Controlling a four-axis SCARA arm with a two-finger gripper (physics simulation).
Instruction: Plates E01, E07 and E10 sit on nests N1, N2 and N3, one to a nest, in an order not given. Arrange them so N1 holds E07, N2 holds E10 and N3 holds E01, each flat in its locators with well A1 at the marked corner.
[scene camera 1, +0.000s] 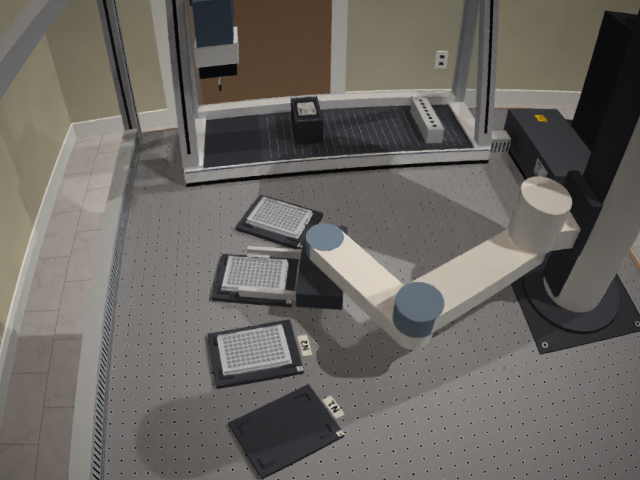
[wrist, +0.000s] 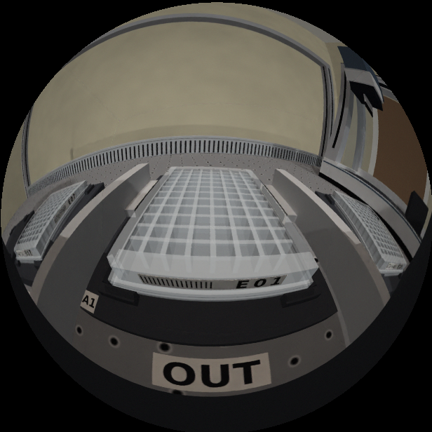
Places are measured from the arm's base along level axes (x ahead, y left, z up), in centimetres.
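Where they show: gripper, fingertip midpoint: (scene camera 1: 243, 270); arm's base, origin of the base link: (scene camera 1: 569, 291).
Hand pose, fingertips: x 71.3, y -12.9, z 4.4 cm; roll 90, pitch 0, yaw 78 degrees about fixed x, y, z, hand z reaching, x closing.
Each offset is from my fingertips to the top centre of the thing. "pt": to the spot under its first point.
Plate E01 {dx -2.3, dy +0.5, dz -0.4 cm} (scene camera 1: 254, 272) (wrist: 212, 220) is clear and gridded. My gripper (scene camera 1: 253, 272) (wrist: 211, 174) is shut on its two long sides and holds it level at the OUT nest {pt dx -10.1, dy +0.4, dz -1.9 cm} (scene camera 1: 293, 273) (wrist: 215, 320), in line with it. I cannot tell whether it rests fully in the locators. Plate E07 {dx -0.7, dy +18.5, dz -0.5 cm} (scene camera 1: 253, 348) (wrist: 47, 225) lies flat on nest N2 {pt dx -8.7, dy +18.2, dz -2.0 cm} (scene camera 1: 296, 346). Another plate {dx -8.7, dy -15.8, dz -0.5 cm} (scene camera 1: 279, 217) (wrist: 367, 230) lies on the nest behind OUT, partly beside my gripper; its label is too small to read. Nest N1 {dx -4.8, dy +35.2, dz -1.5 cm} (scene camera 1: 286, 431), at the front, is bare.
A railed deck (scene camera 1: 336, 161) at the back bears a black block {pt dx -17.8, dy -38.6, dz +8.7 cm} (scene camera 1: 307, 121) and a white strip rack {pt dx -49.8, dy -39.3, dz +6.2 cm} (scene camera 1: 428, 121). A blue and white tool head {pt dx +2.5, dy -33.6, dz +36.9 cm} (scene camera 1: 214, 36) (wrist: 362, 80) hangs over its left end. A dark grey box {pt dx -80.5, dy -25.7, dz +8.3 cm} (scene camera 1: 550, 142) stands at the back right, near the arm's column.
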